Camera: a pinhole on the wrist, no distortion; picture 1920 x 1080 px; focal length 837.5 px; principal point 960.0 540.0 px. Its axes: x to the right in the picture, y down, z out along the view. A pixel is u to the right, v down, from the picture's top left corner.
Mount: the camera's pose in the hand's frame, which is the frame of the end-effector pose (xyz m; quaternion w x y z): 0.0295 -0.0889 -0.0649 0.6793 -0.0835 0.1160 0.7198
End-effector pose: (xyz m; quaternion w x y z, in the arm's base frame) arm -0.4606 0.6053 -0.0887 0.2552 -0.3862 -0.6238 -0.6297
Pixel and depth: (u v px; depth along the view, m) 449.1 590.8 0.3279
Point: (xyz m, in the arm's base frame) -0.5813 0.9292 -0.1960
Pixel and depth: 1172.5 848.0 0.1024
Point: -0.4824 0.6354 -0.1175
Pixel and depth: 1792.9 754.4 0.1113
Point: -0.4197 0.6131 -0.0634
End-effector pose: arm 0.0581 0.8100 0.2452 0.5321 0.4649 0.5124 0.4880
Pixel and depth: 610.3 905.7 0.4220
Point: 0.4630 0.6717 0.1259
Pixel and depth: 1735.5 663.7 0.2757
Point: 0.1789 0.8150 0.4822
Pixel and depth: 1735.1 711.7 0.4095
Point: 0.2685 0.7838 0.6437
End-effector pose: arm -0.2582 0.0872 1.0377 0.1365 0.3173 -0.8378 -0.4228
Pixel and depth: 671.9 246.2 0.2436
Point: -0.4095 0.0776 0.8423
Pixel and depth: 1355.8 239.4 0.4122
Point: -0.6207 0.2349 1.0437
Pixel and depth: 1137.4 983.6 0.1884
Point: -0.2619 0.1968 0.9714
